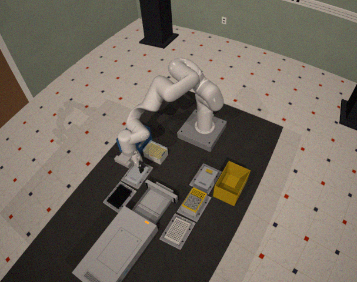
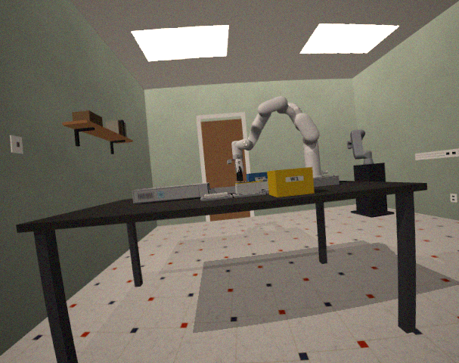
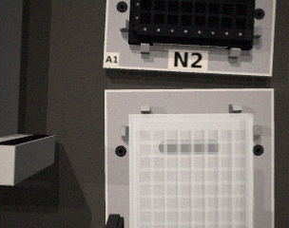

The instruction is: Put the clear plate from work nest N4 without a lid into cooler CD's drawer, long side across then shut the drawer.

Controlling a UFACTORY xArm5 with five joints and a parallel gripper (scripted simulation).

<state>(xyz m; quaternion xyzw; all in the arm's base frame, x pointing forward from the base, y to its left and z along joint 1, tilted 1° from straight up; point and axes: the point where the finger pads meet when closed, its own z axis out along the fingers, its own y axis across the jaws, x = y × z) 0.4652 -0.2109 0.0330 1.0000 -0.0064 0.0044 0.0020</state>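
Right now the clear plate is 60 mm below my hand. Round my hand: drawer 190 mm to the left, 150 mm ahead, 40 mm below; then black plate 180 mm ahead, 60 mm below, 10 mm to the right; then blue bin 180 mm behind, 130 mm to the right, 40 mm below.
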